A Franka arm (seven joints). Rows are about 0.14 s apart.
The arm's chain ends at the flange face. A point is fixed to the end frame.
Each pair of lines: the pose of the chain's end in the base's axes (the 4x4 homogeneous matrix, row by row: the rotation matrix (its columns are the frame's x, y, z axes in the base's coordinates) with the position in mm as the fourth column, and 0 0 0 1 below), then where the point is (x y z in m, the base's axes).
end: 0.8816 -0.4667 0.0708 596.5; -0.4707 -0.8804 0.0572 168.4; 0.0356 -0.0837 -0.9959 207.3; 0 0 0 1
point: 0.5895 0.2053 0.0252
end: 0.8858 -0.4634 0.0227 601.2; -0.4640 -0.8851 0.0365 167.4; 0.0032 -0.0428 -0.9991 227.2; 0 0 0 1
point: 0.5853 0.2004 0.0449
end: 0.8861 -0.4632 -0.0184 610.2; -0.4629 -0.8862 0.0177 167.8; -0.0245 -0.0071 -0.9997 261.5; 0 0 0 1
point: 0.5867 0.1973 0.0794
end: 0.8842 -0.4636 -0.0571 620.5; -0.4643 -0.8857 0.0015 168.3; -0.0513 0.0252 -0.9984 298.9; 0 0 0 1
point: 0.5900 0.1949 0.1174
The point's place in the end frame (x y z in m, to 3 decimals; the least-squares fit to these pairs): -0.030 -0.014 0.183
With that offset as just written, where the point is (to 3 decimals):
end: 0.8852 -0.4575 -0.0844 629.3; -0.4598 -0.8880 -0.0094 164.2; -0.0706 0.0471 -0.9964 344.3; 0 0 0 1
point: 0.594 0.189 0.163
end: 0.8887 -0.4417 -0.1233 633.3; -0.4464 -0.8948 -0.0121 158.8; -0.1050 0.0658 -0.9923 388.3; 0 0 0 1
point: 0.590 0.183 0.209
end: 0.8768 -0.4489 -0.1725 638.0; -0.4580 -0.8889 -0.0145 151.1; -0.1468 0.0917 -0.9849 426.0; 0 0 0 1
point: 0.586 0.175 0.249
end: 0.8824 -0.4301 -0.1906 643.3; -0.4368 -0.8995 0.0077 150.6; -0.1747 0.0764 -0.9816 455.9; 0 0 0 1
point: 0.588 0.178 0.280
